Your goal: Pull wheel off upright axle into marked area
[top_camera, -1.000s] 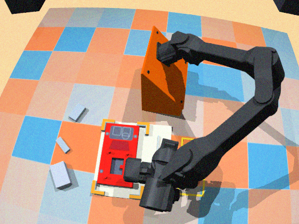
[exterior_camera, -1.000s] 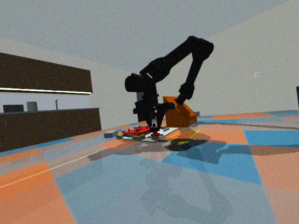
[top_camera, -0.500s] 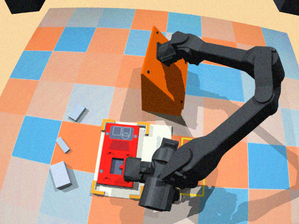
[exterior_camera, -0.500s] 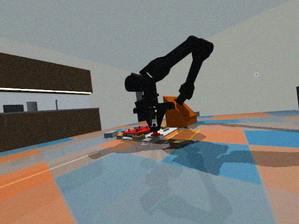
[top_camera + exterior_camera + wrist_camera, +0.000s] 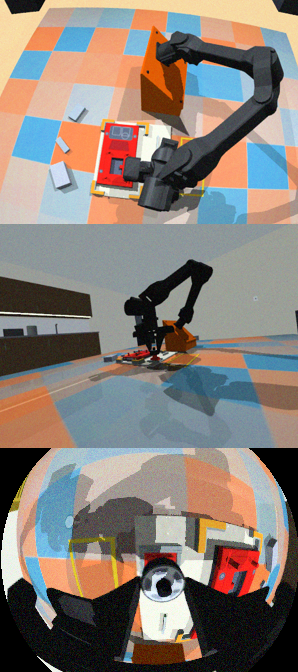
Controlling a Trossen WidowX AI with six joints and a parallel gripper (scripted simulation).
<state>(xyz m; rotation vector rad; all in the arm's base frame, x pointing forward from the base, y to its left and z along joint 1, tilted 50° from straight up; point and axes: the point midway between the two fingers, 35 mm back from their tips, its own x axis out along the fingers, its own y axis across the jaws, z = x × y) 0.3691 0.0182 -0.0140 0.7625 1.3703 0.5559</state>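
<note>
Right now the wheel is right at my gripper tip. Also, from my gripper tip: upright axle 1 cm below.
</note>
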